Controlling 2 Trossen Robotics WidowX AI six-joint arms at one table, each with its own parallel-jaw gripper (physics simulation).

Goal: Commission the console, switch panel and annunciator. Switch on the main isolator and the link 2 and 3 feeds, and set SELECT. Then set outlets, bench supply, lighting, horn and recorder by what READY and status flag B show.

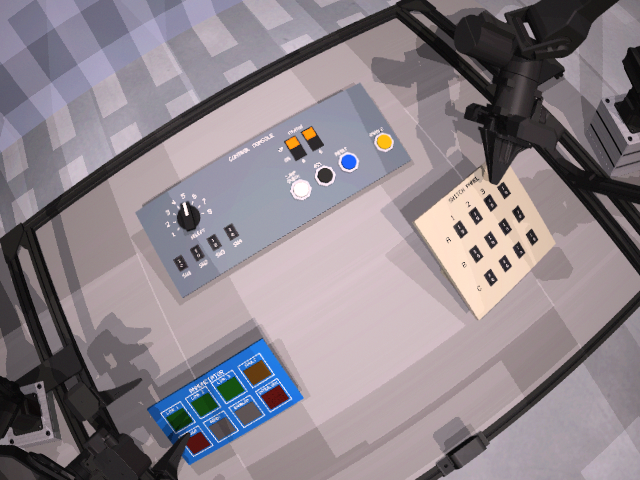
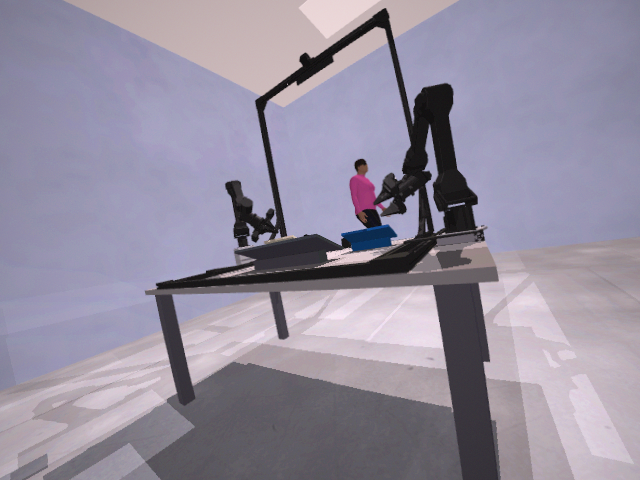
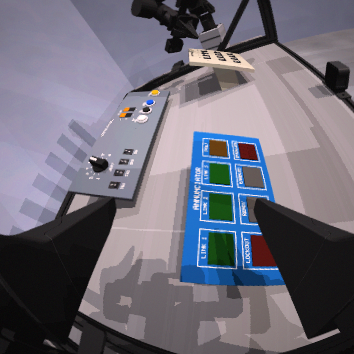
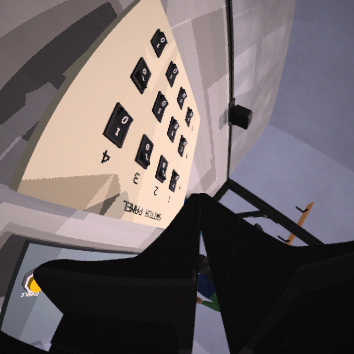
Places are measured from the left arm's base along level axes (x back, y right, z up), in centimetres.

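Where they show: left gripper, fingertip midpoint: (image 1: 164, 406) (image 2: 377, 210) (image 3: 185, 204); right gripper, fingertip midpoint: (image 1: 493, 184) (image 2: 278, 232) (image 3: 196, 37) (image 4: 197, 199); left arm's base, link origin: (image 1: 25, 414) (image 2: 461, 230); right arm's base, link origin: (image 1: 635, 116) (image 2: 243, 247) (image 3: 209, 28).
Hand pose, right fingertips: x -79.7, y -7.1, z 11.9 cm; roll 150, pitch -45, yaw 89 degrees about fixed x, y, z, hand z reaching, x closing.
Each offset is from my right fingertips to the centre of the thing. "spot": to the spot under its first point.
The grey control console {spot: dx +31.5, dy -15.3, dz -7.8 cm} (image 1: 248, 191) (image 3: 135, 135) has a SELECT knob {dx +41.2, dy -13.8, dz -6.4 cm} (image 1: 188, 215) (image 3: 99, 164) pointing at about 5. Both status flags (image 1: 302, 143) show orange in their upper halves. The beige switch panel {dx +1.5, dy +2.3, dz -10.2 cm} (image 1: 478, 299) (image 3: 245, 66) (image 4: 100, 90) carries several rockers, their positions hard to read. The blue annunciator {dx +44.1, dy +13.0, dz -11.3 cm} (image 1: 284, 372) (image 2: 369, 235) (image 3: 190, 250) shows dull green, amber and red windows; READY {spot: dx +45.3, dy +17.0, dz -9.8 cm} (image 1: 221, 427) is grey. My right gripper (image 1: 494, 181) (image 4: 197, 199) is shut and empty, near the panel's top edge by column 4. My left gripper (image 1: 163, 408) (image 2: 378, 208) (image 3: 185, 204) is open and empty above the annunciator's left end.
The console's white, black, blue and yellow buttons (image 1: 300, 189) (image 1: 325, 175) (image 1: 348, 162) (image 1: 384, 142) stand in a row. Black rails edge the table, with a small block {spot: dx +15.8, dy +31.7, dz -9.1 cm} (image 1: 463, 454) (image 4: 241, 116) on one. A person in pink (image 2: 363, 192) stands beyond the table.
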